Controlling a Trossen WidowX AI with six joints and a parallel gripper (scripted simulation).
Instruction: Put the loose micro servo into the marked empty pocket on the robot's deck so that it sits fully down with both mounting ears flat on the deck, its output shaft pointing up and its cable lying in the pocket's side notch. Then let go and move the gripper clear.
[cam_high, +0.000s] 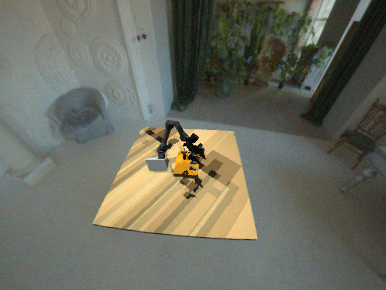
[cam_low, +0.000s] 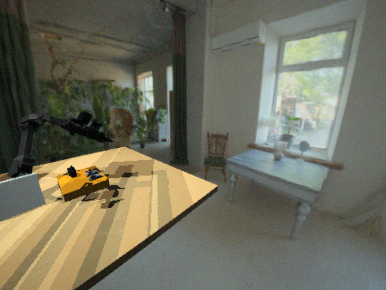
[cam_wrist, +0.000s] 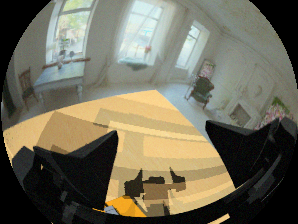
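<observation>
Now: gripper tip 28 cm above the orange deck, 20 cm past it and 18 cm to the right of it.
</observation>
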